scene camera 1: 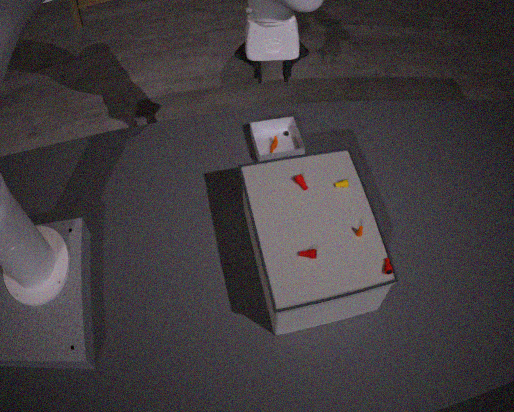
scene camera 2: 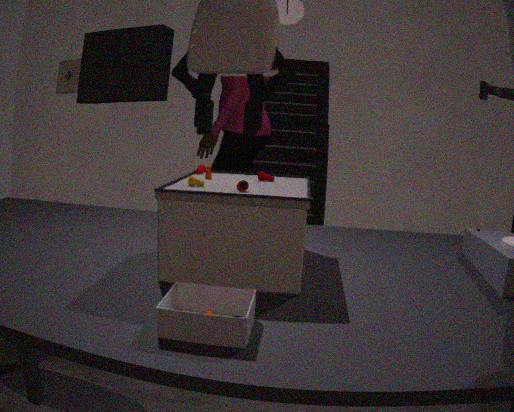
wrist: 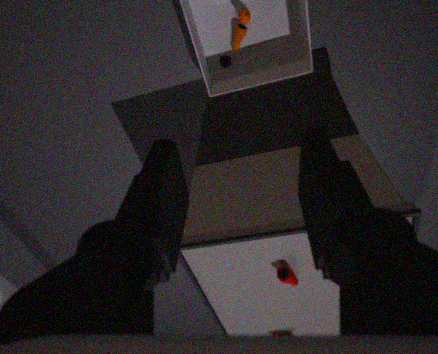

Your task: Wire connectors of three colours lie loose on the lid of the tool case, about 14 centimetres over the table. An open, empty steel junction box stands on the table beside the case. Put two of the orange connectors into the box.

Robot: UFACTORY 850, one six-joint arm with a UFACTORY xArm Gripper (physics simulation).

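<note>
The steel junction box (scene camera 1: pixel 264 131) (scene camera 2: pixel 202 330) (wrist: pixel 260 81) stands beside the tool case (scene camera 1: pixel 320 220) (scene camera 2: pixel 230 240) (wrist: pixel 235 290). Two orange connectors lie inside it, close together: one (wrist: pixel 244 16) and another (wrist: pixel 239 37) in the wrist view. An orange connector (scene camera 1: pixel 359 231) (scene camera 2: pixel 208 173) is on the case lid. My gripper (scene camera 1: pixel 273 81) (scene camera 2: pixel 227 131) (wrist: pixel 240 165) is open, with nothing between its fingers. It hangs high, beyond the box's side away from the case in scene camera 1.
A yellow connector (scene camera 1: pixel 341 184) (scene camera 2: pixel 195 182) lies on the lid. Three red connectors are there too: one (scene camera 1: pixel 300 182) (scene camera 2: pixel 242 186) (wrist: pixel 286 275) near the box side, one (scene camera 1: pixel 308 254) (scene camera 2: pixel 265 176) farther back and one (scene camera 1: pixel 388 266) (scene camera 2: pixel 201 169) at a far corner. A person (scene camera 2: pixel 235 107) stands behind the case.
</note>
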